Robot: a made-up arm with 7 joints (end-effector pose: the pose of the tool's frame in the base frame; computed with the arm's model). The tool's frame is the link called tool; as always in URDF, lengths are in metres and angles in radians.
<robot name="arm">
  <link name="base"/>
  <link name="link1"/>
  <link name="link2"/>
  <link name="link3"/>
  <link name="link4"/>
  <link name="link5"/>
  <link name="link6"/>
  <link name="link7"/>
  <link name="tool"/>
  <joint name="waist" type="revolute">
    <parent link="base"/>
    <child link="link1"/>
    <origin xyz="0 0 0.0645" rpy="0 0 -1.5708"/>
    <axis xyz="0 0 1"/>
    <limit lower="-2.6" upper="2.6"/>
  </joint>
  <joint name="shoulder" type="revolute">
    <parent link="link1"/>
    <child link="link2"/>
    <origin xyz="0.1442 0.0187 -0.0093" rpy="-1.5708 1.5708 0"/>
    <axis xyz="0 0 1"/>
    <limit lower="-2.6" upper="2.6"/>
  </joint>
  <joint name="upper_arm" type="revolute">
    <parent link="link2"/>
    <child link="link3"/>
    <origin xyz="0.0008 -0.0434 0.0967" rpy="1.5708 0 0"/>
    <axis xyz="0 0 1"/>
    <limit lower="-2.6" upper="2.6"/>
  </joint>
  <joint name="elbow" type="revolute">
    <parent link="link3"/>
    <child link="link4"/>
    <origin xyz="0.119 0.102 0.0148" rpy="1.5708 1.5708 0"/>
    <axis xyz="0 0 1"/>
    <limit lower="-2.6" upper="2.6"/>
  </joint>
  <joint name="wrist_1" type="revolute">
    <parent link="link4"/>
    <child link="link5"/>
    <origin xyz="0.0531 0.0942 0.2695" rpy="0 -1.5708 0"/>
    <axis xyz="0 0 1"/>
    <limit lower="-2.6" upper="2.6"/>
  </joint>
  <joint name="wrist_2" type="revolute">
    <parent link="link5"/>
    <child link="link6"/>
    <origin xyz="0.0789 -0.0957 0.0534" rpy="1.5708 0 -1.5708"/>
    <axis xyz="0 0 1"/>
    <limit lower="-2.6" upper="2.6"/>
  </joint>
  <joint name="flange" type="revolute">
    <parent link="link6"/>
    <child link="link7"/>
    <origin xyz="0.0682 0.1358 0.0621" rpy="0 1.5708 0"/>
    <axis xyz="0 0 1"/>
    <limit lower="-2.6" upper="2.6"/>
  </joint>
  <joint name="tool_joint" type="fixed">
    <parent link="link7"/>
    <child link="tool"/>
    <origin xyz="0.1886 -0.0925 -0.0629" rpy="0 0 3.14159"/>
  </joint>
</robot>
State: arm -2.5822 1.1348 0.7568 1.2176 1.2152 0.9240 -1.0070
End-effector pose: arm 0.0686 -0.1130 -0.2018 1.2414 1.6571 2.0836
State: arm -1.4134 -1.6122 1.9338 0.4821 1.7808 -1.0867 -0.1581
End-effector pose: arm -0.1310 -0.5874 0.2589 1.0873 2.6174 -1.1142
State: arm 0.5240 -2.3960 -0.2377 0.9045 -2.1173 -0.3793 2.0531
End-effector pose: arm 0.0498 0.2130 0.3389 -0.3824 0.7960 -0.9243
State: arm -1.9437 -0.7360 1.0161 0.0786 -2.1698 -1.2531 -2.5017
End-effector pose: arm -0.5968 -0.2564 -0.1294 2.3033 -0.9041 1.1897
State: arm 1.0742 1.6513 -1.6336 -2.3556 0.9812 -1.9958 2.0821
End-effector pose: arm 0.5798 -0.2666 -0.2384 -1.4418 -1.6748 -1.0286
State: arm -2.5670 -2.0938 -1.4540 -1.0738 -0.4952 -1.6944 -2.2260
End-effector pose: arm -0.0957 0.1738 0.0921 1.1901 -1.8316 -0.2116
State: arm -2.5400 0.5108 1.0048 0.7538 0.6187 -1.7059 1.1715
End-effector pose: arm 0.1575 -0.0470 -0.3438 0.1237 -2.0091 2.0069
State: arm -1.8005 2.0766 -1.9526 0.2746 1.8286 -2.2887 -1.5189
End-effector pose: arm -0.3364 0.0156 -0.1657 0.2382 0.3861 2.8817
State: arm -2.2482 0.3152 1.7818 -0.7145 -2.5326 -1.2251 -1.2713
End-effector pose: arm -0.2626 -0.2276 -0.0436 -1.2451 0.7926 -2.0339
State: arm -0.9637 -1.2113 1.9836 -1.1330 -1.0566 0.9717 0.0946
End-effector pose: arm -0.1267 -0.4593 0.1632 0.2003 0.5991 0.4324
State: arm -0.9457 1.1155 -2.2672 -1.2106 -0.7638 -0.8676 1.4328
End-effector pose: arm -0.3805 -0.2362 -0.1898 -2.5550 0.2910 -1.3406
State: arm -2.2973 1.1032 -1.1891 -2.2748 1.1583 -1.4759 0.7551
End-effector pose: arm -0.3364 0.4245 0.3468 2.3022 -0.6508 -1.3950
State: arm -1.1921 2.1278 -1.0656 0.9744 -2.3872 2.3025 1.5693
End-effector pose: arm -0.3078 0.0824 0.1451 2.1137 0.1220 -0.7085
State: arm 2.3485 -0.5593 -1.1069 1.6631 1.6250 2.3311 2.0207
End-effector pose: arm 0.4054 0.1259 0.0279 -0.6963 -1.8082 -0.6745
